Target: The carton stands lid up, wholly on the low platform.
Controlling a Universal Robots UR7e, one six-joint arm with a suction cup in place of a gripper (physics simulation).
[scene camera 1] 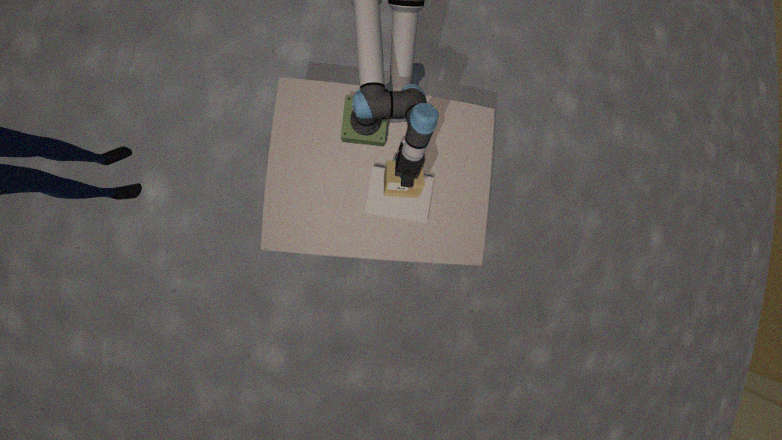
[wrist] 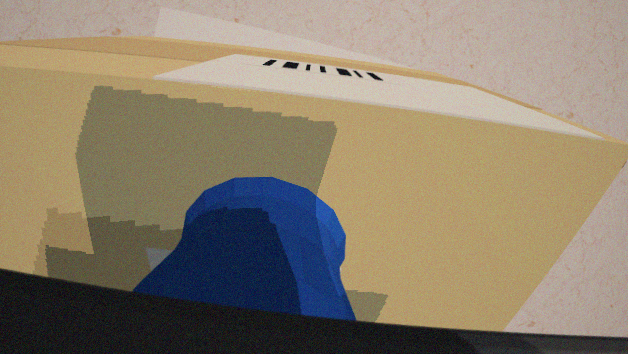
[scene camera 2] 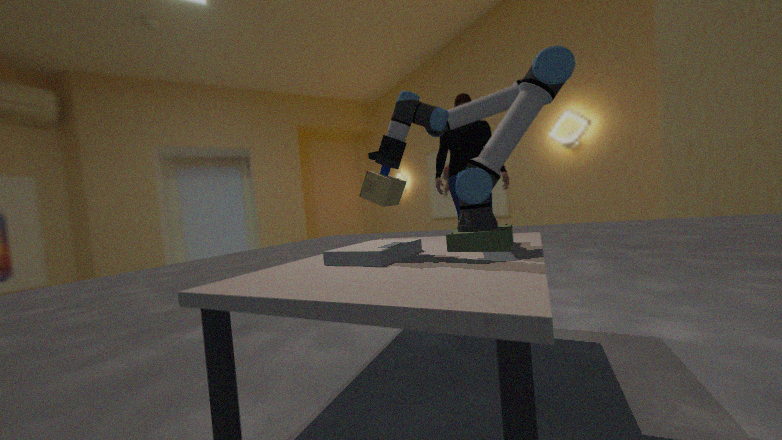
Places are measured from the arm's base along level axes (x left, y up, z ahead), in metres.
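Pixels of known places: end effector, tool point: (wrist: 272, 214); arm's base, origin of the base link: (scene camera 1: 365, 120) (scene camera 2: 477, 229).
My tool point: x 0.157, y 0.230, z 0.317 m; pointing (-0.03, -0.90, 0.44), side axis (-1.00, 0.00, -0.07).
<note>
For each thing: its top centre in the pictures, then the offset to it from my tool point. Level surfaces: height alone.
- tan carton, middle of its top: (wrist: 232, 248) (scene camera 1: 406, 176) (scene camera 2: 382, 170) dx +0.004, dy +0.027, dz +0.000 m
- low platform, middle of its top: (scene camera 2: 375, 244) (scene camera 1: 399, 195) dx +0.025, dy -0.253, dz +0.045 m
- table, its level: dy -0.300 m
The tan carton (scene camera 1: 389, 176) (scene camera 2: 382, 189) (wrist: 440, 200) hangs tilted in the air from my suction gripper (scene camera 2: 384, 171) (wrist: 265, 200). The blue cup is pressed on its upward-facing side, and the gripper is shut on the carton. A white label with black marks shows on the adjoining side in the wrist view. I cannot tell which face is the lid. The low platform (scene camera 1: 398, 209) (scene camera 2: 355, 257), pale grey and flat, lies on the table below, with a wide gap under the carton in scene camera 2. In scene camera 1 the carton overlaps the platform's back part.
The arm's green base block (scene camera 1: 349, 134) (scene camera 2: 479, 240) stands on the table (scene camera 1: 311, 218) (scene camera 2: 328, 290) behind the platform. A person (scene camera 2: 464, 142) stands behind the arm, beyond the table. The person's legs (scene camera 1: 49, 147) show at the left in scene camera 1.
</note>
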